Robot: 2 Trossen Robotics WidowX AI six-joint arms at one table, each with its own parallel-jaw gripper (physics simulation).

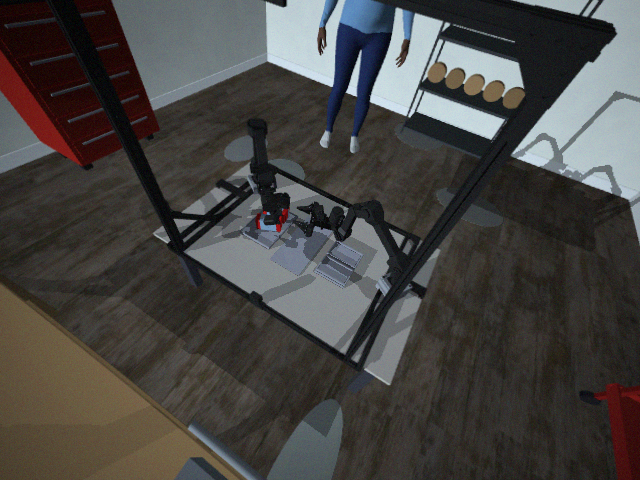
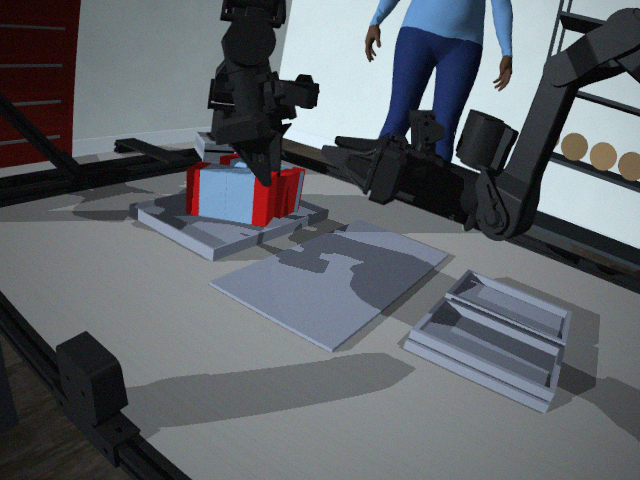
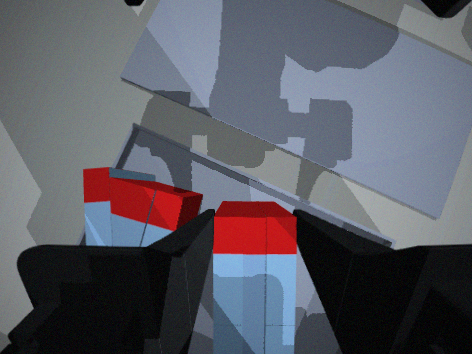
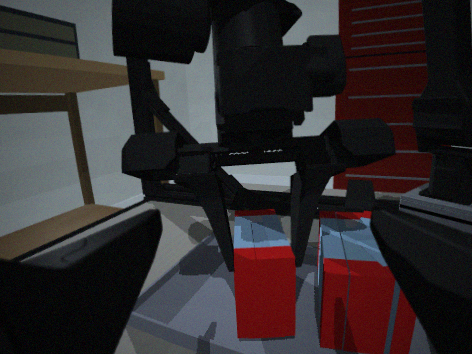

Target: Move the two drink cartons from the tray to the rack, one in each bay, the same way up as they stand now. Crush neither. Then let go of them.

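Frame: origin at the left arm's base, x ahead, y left, z up, level; metres.
Seen in the pictures: left gripper, fingertip midpoint: [image 1: 280, 220] [image 2: 272, 181] [image 3: 253, 216] [image 4: 264, 268]; right gripper, fingertip midpoint: [image 1: 294, 214] [image 2: 328, 143] [image 4: 265, 218]; left arm's base, link origin: [image 4: 449, 195].
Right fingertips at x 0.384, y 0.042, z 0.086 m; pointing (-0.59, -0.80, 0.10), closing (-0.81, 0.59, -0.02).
Observation:
Offsets run from my right fingertips to a thing's top centre.
Two blue cartons with red ends stand side by side in the grey tray {dx -0.093, dy -0.088, dz -0.126 m} [image 1: 258, 240] [image 2: 175, 235] [image 3: 250, 182]. My left gripper [image 2: 270, 175] [image 3: 253, 216] [image 4: 264, 268] points down, shut on the nearer carton {dx -0.074, dy -0.101, dz -0.060 m} [image 1: 264, 223] [image 2: 227, 193] [image 3: 254, 295] [image 4: 265, 295], with a finger against each long side. The farther carton {dx -0.136, dy -0.038, dz -0.067 m} [image 1: 283, 219] [image 2: 292, 191] [image 3: 131, 202] [image 4: 362, 300] stands at an angle beside it. My right gripper [image 1: 303, 220] [image 2: 330, 145] [image 4: 265, 218] is open and empty, level above the table, facing the cartons. Both bays of the rack {dx +0.254, dy +0.130, dz -0.122 m} [image 1: 338, 279] [image 2: 475, 379] are empty.
A flat grey plate [image 1: 294, 260] [image 2: 320, 315] [image 3: 400, 115] lies between the tray and the rack. A black frame runs around the table edges, with a black block [image 2: 93, 374] at the front. A person [image 1: 361, 67] [image 2: 439, 67] stands behind the table.

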